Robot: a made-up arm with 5 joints.
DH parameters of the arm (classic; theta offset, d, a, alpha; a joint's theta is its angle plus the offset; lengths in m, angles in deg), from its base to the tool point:
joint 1: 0 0.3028 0 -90
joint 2: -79.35 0 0.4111 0
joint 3: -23.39 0 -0.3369 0
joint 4: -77.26 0 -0.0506 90
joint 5: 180 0.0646 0 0
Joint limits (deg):
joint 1: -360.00..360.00
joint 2: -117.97..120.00
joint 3: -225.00..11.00
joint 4: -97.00..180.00
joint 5: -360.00..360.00
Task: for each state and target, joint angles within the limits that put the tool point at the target. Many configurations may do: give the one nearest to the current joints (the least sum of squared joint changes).
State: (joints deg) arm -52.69 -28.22 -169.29 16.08 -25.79
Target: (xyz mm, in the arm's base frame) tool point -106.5 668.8 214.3
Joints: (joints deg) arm -80.95 -73.72 -221.03 4.73 -25.79
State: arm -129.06 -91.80 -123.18 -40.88 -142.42
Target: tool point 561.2 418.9 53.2
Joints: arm -143.26 -117.97 -147.69 -74.34 -142.42
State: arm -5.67 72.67 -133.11 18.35 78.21
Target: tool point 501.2 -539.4 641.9
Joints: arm -47.10 42.33 -130.57 16.82 78.21
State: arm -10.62 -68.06 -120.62 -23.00 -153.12
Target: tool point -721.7 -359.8 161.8
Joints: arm 26.50 -111.92 -147.51 -8.28 -153.12
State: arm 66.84 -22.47 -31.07 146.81 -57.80
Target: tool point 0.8 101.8 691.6
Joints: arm 89.55 -38.88 -56.56 150.40 -57.80
